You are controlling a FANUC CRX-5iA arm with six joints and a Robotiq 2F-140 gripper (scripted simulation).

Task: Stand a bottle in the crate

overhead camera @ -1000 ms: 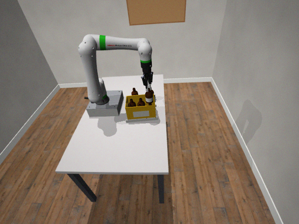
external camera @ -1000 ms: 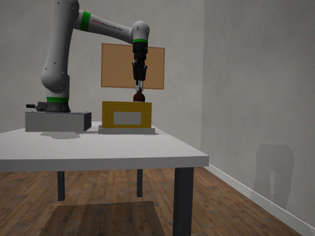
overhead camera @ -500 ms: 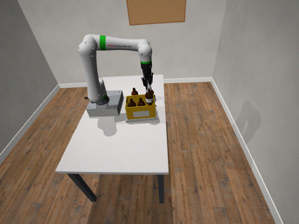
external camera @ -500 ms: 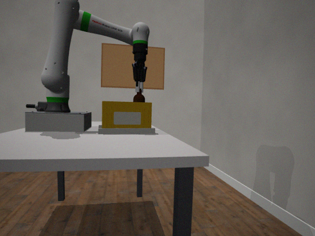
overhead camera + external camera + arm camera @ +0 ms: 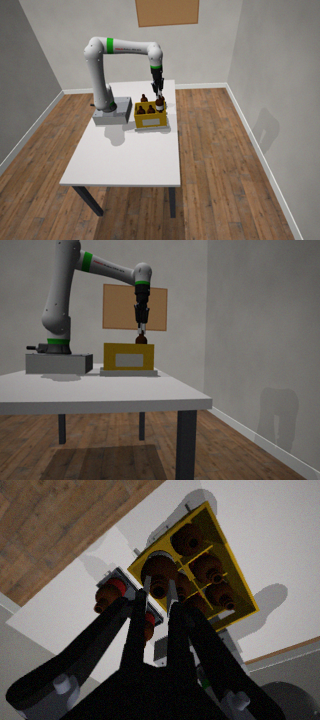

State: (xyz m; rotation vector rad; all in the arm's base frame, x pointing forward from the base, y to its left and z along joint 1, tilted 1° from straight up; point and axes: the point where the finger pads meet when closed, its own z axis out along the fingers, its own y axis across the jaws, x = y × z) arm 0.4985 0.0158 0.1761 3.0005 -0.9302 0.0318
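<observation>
My hand is 8 cm past the yellow crate, 6 cm to the left of it and 19 cm above it. The rest, counted from my hand: grey tray 11 cm behind, 17 cm to the left, 26 cm below.
</observation>
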